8 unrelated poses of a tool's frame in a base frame.
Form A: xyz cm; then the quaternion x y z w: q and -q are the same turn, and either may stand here.
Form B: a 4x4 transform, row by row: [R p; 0 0 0 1], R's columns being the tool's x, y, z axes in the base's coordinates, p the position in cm. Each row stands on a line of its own. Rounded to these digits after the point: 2 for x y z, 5 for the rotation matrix.
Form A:
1: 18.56, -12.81, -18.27, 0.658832, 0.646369, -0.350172, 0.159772
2: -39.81, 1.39, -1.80, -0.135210, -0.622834, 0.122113, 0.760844
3: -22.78, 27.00, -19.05, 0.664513, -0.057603, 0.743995, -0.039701
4: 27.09, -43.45, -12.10, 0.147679, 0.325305, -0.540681, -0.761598
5: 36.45, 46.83, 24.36, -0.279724, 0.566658, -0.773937, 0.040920
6: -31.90, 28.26, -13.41, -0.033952, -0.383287, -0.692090, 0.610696
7: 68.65, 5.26, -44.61, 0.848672, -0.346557, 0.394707, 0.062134
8: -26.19, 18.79, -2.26, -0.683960, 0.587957, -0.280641, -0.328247
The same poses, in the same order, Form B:
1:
-0.08083, 0.96359, -0.25487, 18.56
0.73980, -0.11336, -0.66321, -12.81
-0.66795, -0.24215, -0.70370, -18.27
0, 0, 0, 1

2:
0.19433, -0.01739, -0.98078, -39.81
0.35424, 0.93361, 0.05364, 1.39
0.91474, -0.35786, 0.18759, -1.80
0, 0, 0, 1

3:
-0.11369, -0.01748, 0.99336, -22.78
-0.13563, -0.99021, -0.03295, 27.00
0.98421, -0.13848, 0.11021, -19.05
0, 0, 0, 1

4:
0.20368, -0.72748, -0.65520, 27.09
0.91964, 0.37171, -0.12683, -43.45
0.33581, -0.57672, 0.74474, -12.10
0, 0, 0, 1

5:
-0.84016, -0.25368, 0.47935, 36.45
-0.38035, -0.35445, -0.85422, 46.83
0.38660, -0.90001, 0.20131, 24.36
0, 0, 0, 1

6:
-0.25180, 0.87134, -0.42115, -31.90
-0.81929, 0.03972, 0.57201, 28.26
0.51514, 0.48907, 0.70388, -13.41
0, 0, 0, 1

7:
0.44821, -0.63728, 0.62689, 68.65
-0.53918, -0.75208, -0.37904, 5.26
0.71302, -0.16811, -0.68069, -44.61
0, 0, 0, 1

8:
0.15109, -0.98852, -0.00210, -26.19
-0.62004, -0.09312, -0.77903, 18.79
0.76988, 0.11901, -0.62699, -2.26
0, 0, 0, 1

